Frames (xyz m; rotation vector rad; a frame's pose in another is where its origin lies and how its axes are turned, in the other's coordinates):
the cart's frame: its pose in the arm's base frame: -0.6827 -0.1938 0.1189 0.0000 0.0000 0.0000
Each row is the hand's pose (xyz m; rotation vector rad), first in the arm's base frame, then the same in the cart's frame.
Working: the arm's base frame: its pose in the cart's frame: 0.6827 0.1938 -0.1189 0.0000 0.0000 0.0000

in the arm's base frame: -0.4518 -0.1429 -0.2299 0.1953 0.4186 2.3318
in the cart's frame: 0.2309 0.0509 -0.3488 0.1953 0.4186 2.3318
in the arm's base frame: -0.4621 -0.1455 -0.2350 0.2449 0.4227 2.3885
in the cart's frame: 0.2206 0.0483 -0.3539 0.2449 0.4227 2.3885
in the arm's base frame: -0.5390 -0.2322 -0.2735 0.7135 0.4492 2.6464
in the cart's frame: 0.1437 -0.0384 -0.3924 0.7135 0.4492 2.6464
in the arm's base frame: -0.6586 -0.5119 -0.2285 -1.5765 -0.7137 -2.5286
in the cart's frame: 0.0241 -0.3181 -0.3474 -1.5765 -0.7137 -2.5286
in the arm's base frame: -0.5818 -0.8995 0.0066 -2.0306 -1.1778 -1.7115
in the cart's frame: 0.1009 -0.7057 -0.1123 -2.0306 -1.1778 -1.7115
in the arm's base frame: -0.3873 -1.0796 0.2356 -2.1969 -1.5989 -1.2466
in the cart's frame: 0.2954 -0.8858 0.1167 -2.1969 -1.5989 -1.2466
